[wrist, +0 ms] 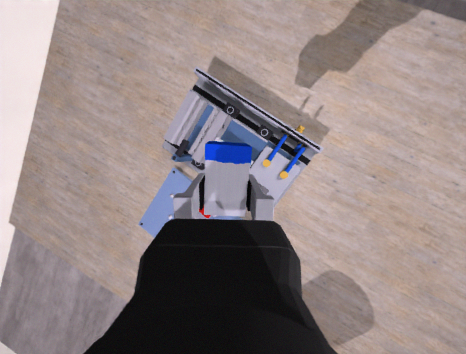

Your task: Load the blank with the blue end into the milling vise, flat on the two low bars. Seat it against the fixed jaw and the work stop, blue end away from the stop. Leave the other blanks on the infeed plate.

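Observation:
My gripper [226,184] is shut on the blank with the blue end [227,180], a grey block held between the two fingers. Its blue end points away from the gripper body, toward the top of the view. The blank appears above the milling vise [280,183] and hides its middle. The vise lies turned at an angle, with grey jaw parts at its left and a pale block at its right. The low bars and the work stop cannot be told apart clearly. The infeed plate [161,201] shows in part at the lower left; a bit of red [205,213] shows beside the left finger.
Two blue nozzles [276,149] [295,160] with orange ends stand over the vise's right part. A long dark-edged rail [257,109] runs along its far side. The wooden table top [100,125] lies around it, with arm shadows at the upper right and lower right.

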